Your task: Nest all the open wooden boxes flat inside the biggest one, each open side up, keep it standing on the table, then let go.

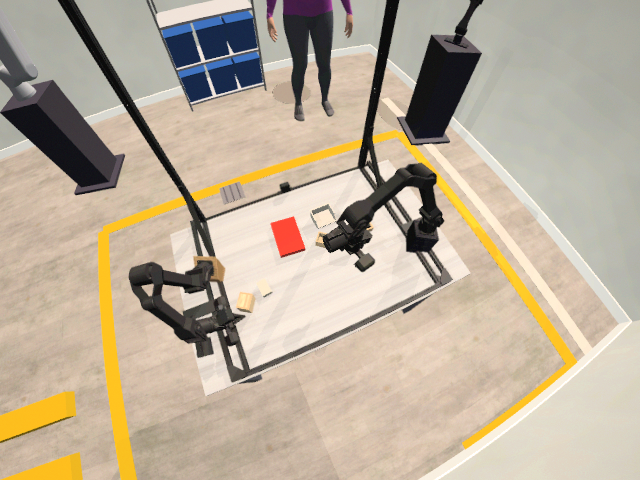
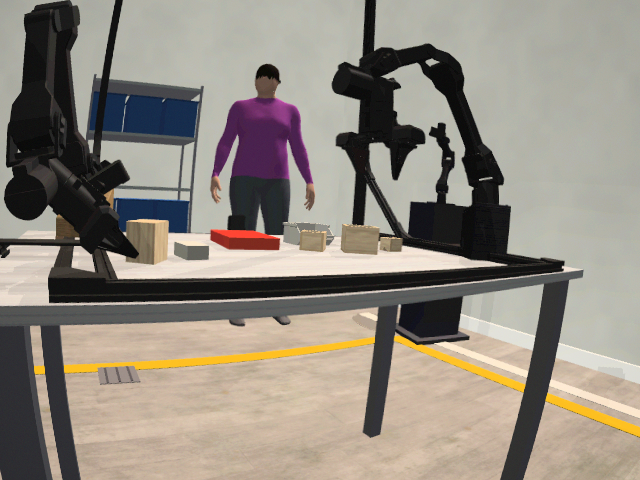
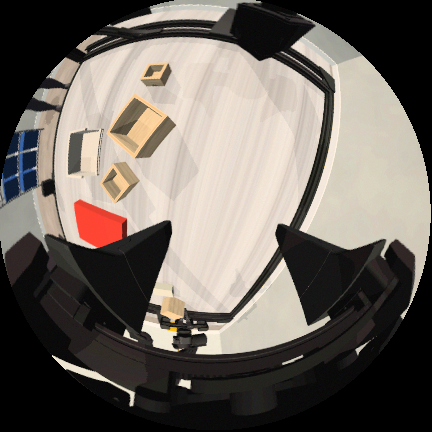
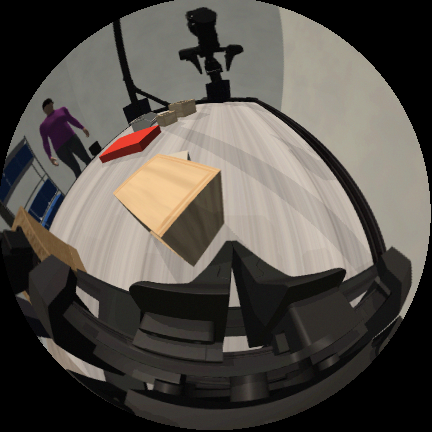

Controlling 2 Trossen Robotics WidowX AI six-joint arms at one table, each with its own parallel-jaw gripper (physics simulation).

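Frame: origin at the left arm's base, x right, y ahead, z up, level; metres.
Seen in the pictures: left gripper, between the fingertips: (image 1: pixel 349 258) (image 2: pixel 377 180) (image 3: pixel 225 228) (image 4: pixel 214 71); right gripper, between the fingertips: (image 1: pixel 245 316) (image 2: pixel 136 255) (image 3: pixel 184 307) (image 4: pixel 230 245); left arm's base, origin of its link: (image 1: pixel 426 229) (image 2: pixel 486 207) (image 4: pixel 216 81); right arm's base, origin of its link: (image 1: pixel 205 267).
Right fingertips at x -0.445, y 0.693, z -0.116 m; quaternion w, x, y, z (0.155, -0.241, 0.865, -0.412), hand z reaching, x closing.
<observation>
Pixels of each thing's top centre, then the offset from my right fingertips to it.
- wooden box, centre of its top: (image 4: pixel 156 180) (image 2: pixel 148 221) (image 3: pixel 171 315) (image 1: pixel 244 300) dx +0.051, dy +0.004, dz +0.050 m
- smallest, centre of its top: (image 3: pixel 153 70) (image 2: pixel 391 237) dx +0.487, dy -0.454, dz +0.018 m
- flat red block, centre of its top: (image 2: pixel 242 233) (image 3: pixel 95 231) (image 4: pixel 126 139) (image 1: pixel 287 235) dx +0.384, dy -0.098, dz +0.011 m
- cream open box, centre of its top: (image 3: pixel 76 153) (image 2: pixel 309 224) (image 4: pixel 143 115) (image 1: pixel 323 213) dx +0.507, dy -0.245, dz +0.037 m
- cream block, centre of its top: (image 2: pixel 191 243) (image 3: pixel 161 292) (image 1: pixel 263 287) dx +0.130, dy -0.049, dz +0.010 m
The biggest open wooden box (image 1: pixel 219 269) (image 2: pixel 66 227) (image 4: pixel 47 240) stands at the left, partly hidden by the right arm. A wooden box (image 1: pixel 245 301) (image 2: pixel 147 241) (image 3: pixel 172 307) (image 4: pixel 167 192) stands closer to the middle, its opening not visible. My right gripper (image 2: pixel 136 254) (image 4: pixel 230 245) is shut and empty, low beside it; contact is unclear. Three wooden boxes stand open side up at the right: a larger one (image 2: pixel 360 239) (image 3: pixel 137 127), a smaller one (image 1: pixel 321 239) (image 2: pixel 312 240) (image 3: pixel 119 182) and the smallest (image 2: pixel 391 244) (image 3: pixel 156 73). My left gripper (image 2: pixel 381 175) (image 3: pixel 225 228) is open and empty high above the table.
A flat red block (image 1: pixel 287 236) (image 2: pixel 245 239) (image 3: pixel 101 223) lies mid-table. A cream open box (image 1: pixel 323 216) (image 3: pixel 85 153) stands behind the small boxes. A cream block (image 1: pixel 264 287) (image 2: pixel 191 250) lies near the box beside my right gripper. Black rails run along the table edges.
</observation>
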